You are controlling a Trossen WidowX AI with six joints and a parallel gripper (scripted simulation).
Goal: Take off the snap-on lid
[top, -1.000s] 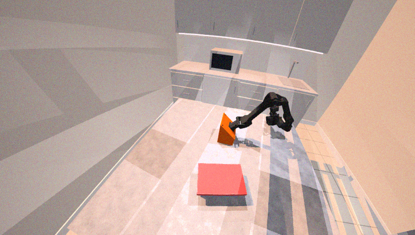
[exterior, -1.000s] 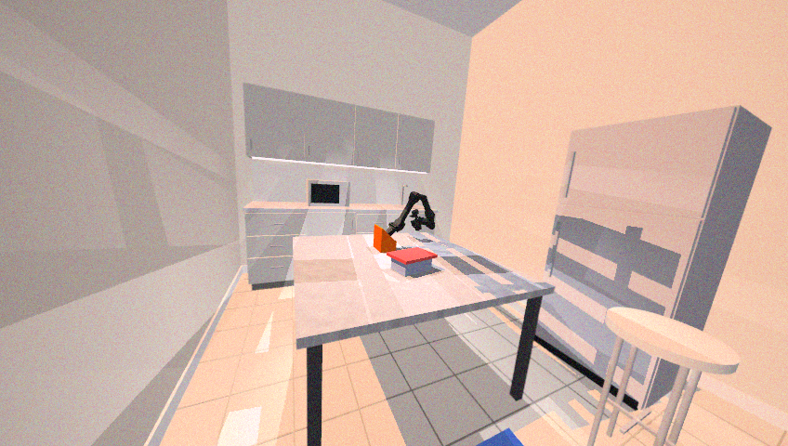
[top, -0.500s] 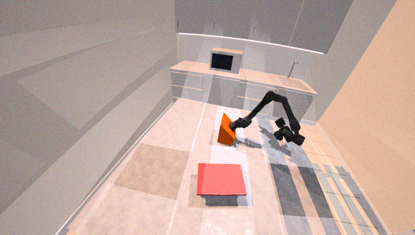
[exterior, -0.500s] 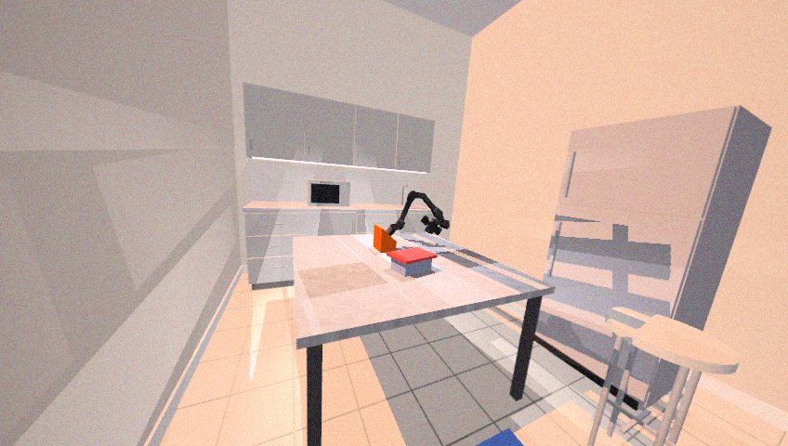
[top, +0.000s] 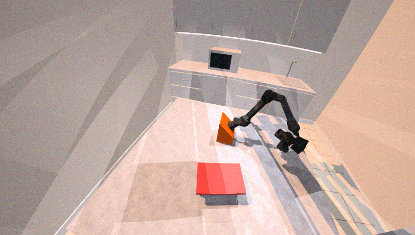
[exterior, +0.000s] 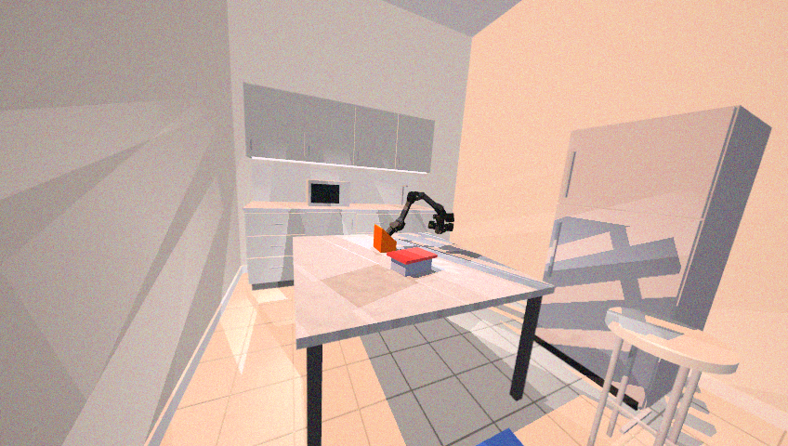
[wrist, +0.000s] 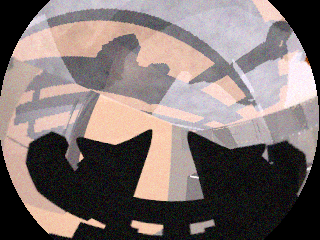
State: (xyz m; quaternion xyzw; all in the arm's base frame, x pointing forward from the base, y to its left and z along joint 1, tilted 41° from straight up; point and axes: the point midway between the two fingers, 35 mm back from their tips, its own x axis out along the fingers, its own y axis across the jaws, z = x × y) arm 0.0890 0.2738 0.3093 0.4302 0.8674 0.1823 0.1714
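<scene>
My gripper tip is now 420 mm to the left of the red lid, 350 mm short of it and 50 mm above it. From my gripper tip the other things lie so: storage box (420 mm to the right, 350 mm ahead, 90 mm below).
</scene>
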